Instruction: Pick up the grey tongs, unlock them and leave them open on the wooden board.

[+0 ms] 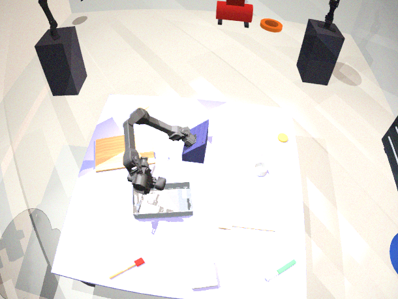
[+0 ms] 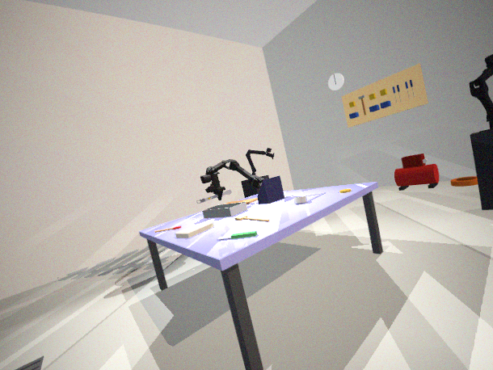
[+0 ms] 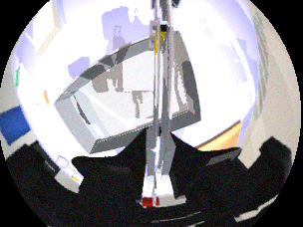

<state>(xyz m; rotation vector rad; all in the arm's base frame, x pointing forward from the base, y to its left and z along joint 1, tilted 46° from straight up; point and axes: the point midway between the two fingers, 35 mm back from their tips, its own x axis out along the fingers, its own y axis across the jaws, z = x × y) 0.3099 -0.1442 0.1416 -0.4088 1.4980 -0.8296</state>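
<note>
My gripper tip is 29 cm past the wooden board, 20 cm to the left of it and 9 cm above it. Also, from my gripper tip: red-headed spatula (40 cm ahead, 6 cm to the right, 9 cm below); then grey roasting tin (3 cm ahead, 6 cm to the left, 7 cm below); then pale flat block (39 cm ahead, 28 cm to the left, 9 cm below).
</note>
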